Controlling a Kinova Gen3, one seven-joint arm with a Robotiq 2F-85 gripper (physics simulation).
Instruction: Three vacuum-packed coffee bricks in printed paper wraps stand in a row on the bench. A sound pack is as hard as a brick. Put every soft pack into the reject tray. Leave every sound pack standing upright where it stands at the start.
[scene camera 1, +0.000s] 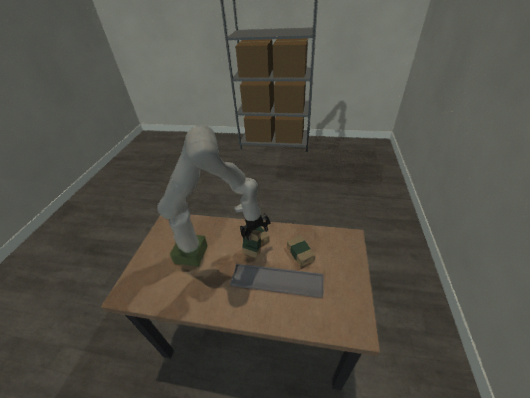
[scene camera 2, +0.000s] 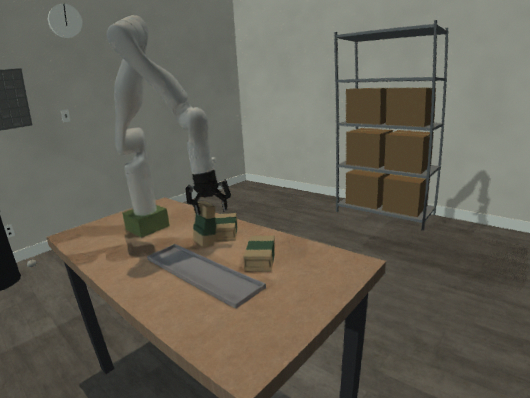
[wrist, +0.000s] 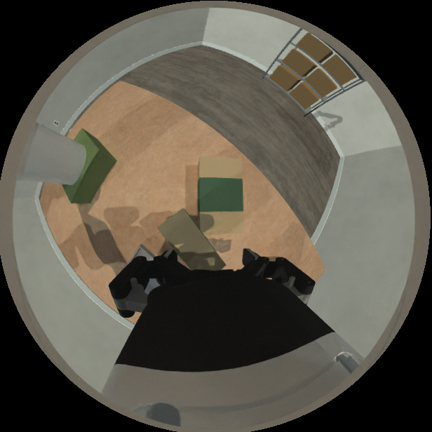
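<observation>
One coffee pack, tan with a green band, stands upright behind the tray's left end. A second pack lies flat close behind it, partly hidden in both scene views. A third pack lies on its side to the right, behind the tray's right part. My gripper is open and empty, pointing down around the height of the standing pack's top, near the two left packs. The grey reject tray holds no pack.
The packs and tray are on the wooden bench. The arm's green base block is at the bench's left. A shelf rack with brown boxes stands against the far wall, away from the bench.
</observation>
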